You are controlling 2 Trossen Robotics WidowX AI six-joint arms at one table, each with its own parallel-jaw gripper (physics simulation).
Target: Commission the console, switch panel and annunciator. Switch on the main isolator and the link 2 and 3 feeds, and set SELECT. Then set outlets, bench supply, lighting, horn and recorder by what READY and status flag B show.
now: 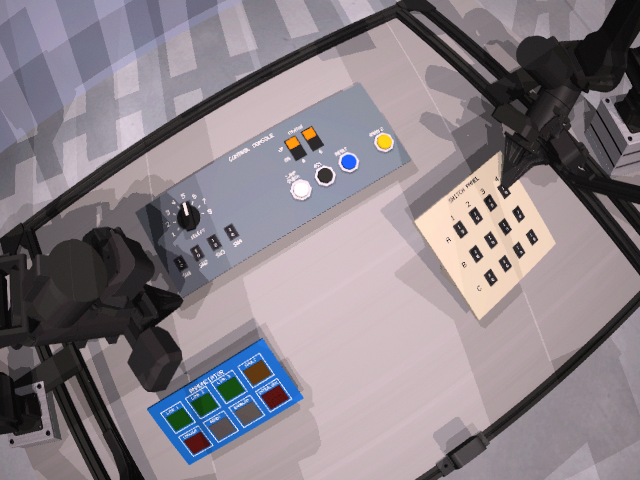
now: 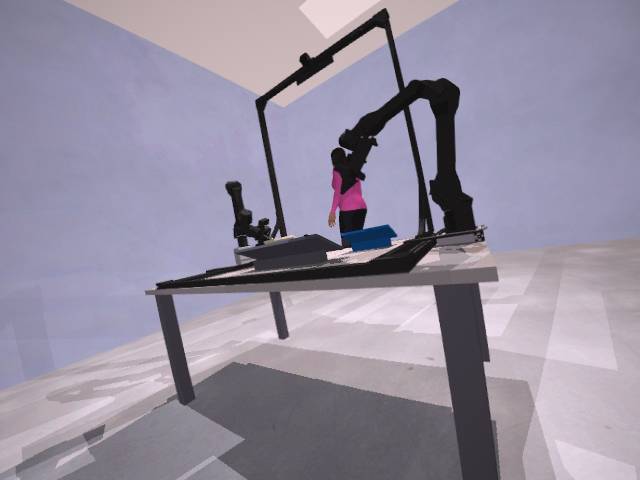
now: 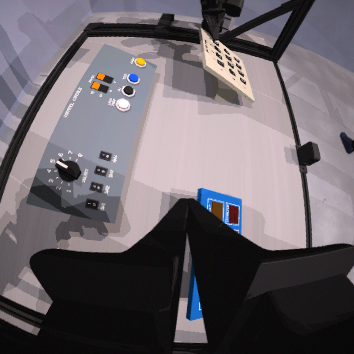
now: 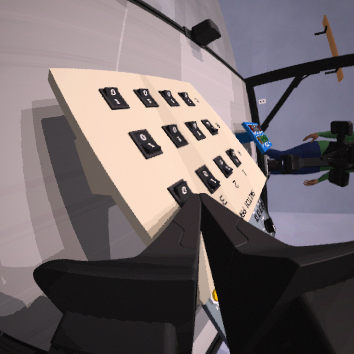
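Where they show: left gripper, between the fingertips: (image 1: 180, 300) (image 2: 341, 194) (image 3: 185, 204) (image 4: 320, 158); right gripper, between the fingertips: (image 1: 504, 186) (image 3: 215, 39) (image 4: 197, 199); left arm's base, origin of its link: (image 1: 25, 414) (image 2: 461, 230) (image 4: 268, 165); right arm's base, origin of its link: (image 1: 635, 116) (image 2: 243, 247).
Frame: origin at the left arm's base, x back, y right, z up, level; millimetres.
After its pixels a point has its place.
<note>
The grey control console (image 1: 258, 206) {x -490, y -200, z 30 mm} (image 3: 95, 130) {x -475, y -215, z 38 mm} has a black SELECT knob (image 1: 188, 215) {x -389, y -205, z 65 mm} (image 3: 67, 171) {x -381, y -201, z 64 mm} pointing near 5. Its two status flags (image 1: 295, 148) {x -569, y -265, z 50 mm} (image 1: 312, 138) {x -599, y -273, z 50 mm} show orange upper halves. The cream switch panel (image 1: 478, 304) {x -736, y 50, z 18 mm} (image 4: 117, 145) {x -862, y -49, z 45 mm} carries three rows of black rockers. My right gripper (image 1: 505, 187) {x -830, y -81, z 77 mm} (image 4: 197, 199) {x -830, y -81, z 77 mm} is shut and empty, its tips at the row A, column 4 rocker (image 4: 181, 192) {x -834, y -77, z 68 mm}, partly hiding it; contact is unclear. The blue annunciator (image 1: 155, 410) {x -265, y 58, z 51 mm} (image 3: 202, 195) {x -431, y 9, z 53 mm} has dark tiles; the READY tile (image 1: 220, 427) {x -343, y 99, z 21 mm} is grey. My left gripper (image 1: 180, 300) {x -380, y -20, z 201 mm} (image 3: 185, 204) {x -380, y -20, z 201 mm} is shut and empty, raised between console and annunciator.
White, black, blue and yellow push buttons (image 1: 300, 189) {x -556, y -202, z 35 mm} (image 1: 324, 175) {x -596, y -212, z 35 mm} (image 1: 348, 162) {x -637, y -221, z 35 mm} (image 1: 383, 142) {x -700, y -237, z 35 mm} stand on the console, with SW1 to SW4 below the knob. A black frame rail (image 1: 217, 113) borders the table. A person in pink (image 2: 354, 198) stands beyond the table.
</note>
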